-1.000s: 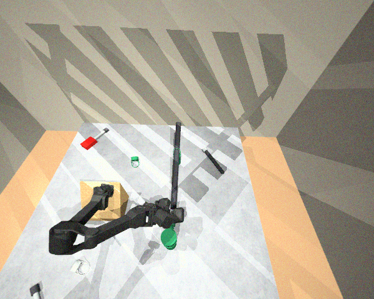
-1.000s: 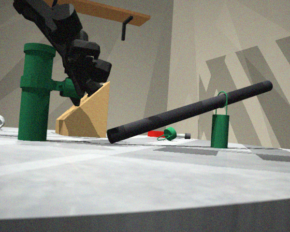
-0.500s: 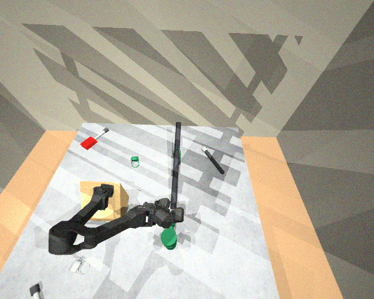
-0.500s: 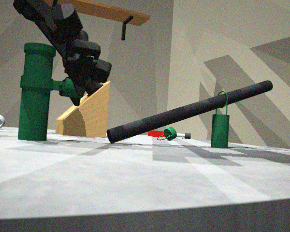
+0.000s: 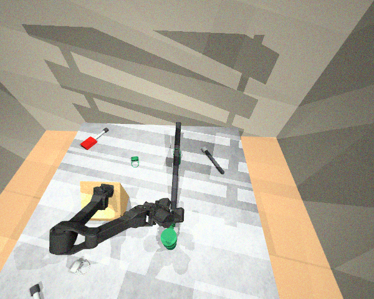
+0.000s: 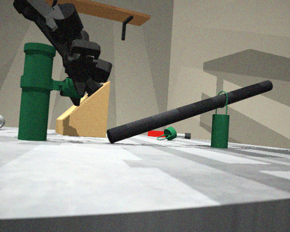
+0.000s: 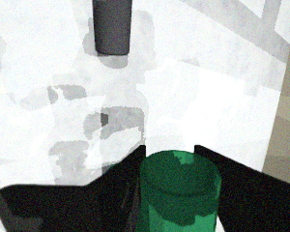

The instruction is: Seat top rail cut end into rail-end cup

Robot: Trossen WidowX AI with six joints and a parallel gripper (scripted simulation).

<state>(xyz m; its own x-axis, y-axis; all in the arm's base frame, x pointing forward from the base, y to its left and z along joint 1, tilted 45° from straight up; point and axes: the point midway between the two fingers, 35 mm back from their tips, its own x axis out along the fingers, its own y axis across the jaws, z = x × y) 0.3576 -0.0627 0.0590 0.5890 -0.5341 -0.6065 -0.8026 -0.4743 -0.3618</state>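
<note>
Right now the green rail-end cup is 1 cm behind my gripper tip, 3 cm to the right of it and 3 cm above it. From my gripper tip the other things lie so: small green post: 6 cm behind, 41 cm to the left, 1 cm above.
</note>
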